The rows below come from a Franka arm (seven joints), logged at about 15 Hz.
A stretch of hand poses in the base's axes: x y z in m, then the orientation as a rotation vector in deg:
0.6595 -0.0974 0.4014 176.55 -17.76 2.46
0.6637 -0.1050 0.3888 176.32 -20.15 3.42
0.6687 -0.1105 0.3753 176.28 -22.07 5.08
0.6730 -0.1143 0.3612 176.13 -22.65 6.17
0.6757 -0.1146 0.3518 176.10 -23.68 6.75
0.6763 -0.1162 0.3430 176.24 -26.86 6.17
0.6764 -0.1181 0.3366 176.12 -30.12 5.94
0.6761 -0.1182 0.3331 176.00 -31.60 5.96
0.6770 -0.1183 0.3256 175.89 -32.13 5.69
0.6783 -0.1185 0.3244 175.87 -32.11 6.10
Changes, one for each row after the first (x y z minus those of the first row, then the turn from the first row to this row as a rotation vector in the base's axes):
0.0042 -0.0076 -0.0126 0.00 -0.66 -1.53
0.0092 -0.0131 -0.0261 0.13 -1.77 -2.74
0.0135 -0.0169 -0.0402 0.02 -2.48 -3.11
0.0162 -0.0172 -0.0496 0.12 -2.87 -3.76
0.0168 -0.0188 -0.0584 0.74 -2.60 -5.77
0.0169 -0.0207 -0.0648 1.17 -2.53 -7.85
0.0166 -0.0208 -0.0683 1.32 -2.58 -8.79
0.0175 -0.0209 -0.0758 1.32 -2.41 -9.14
0.0188 -0.0211 -0.0770 1.28 -2.67 -9.13

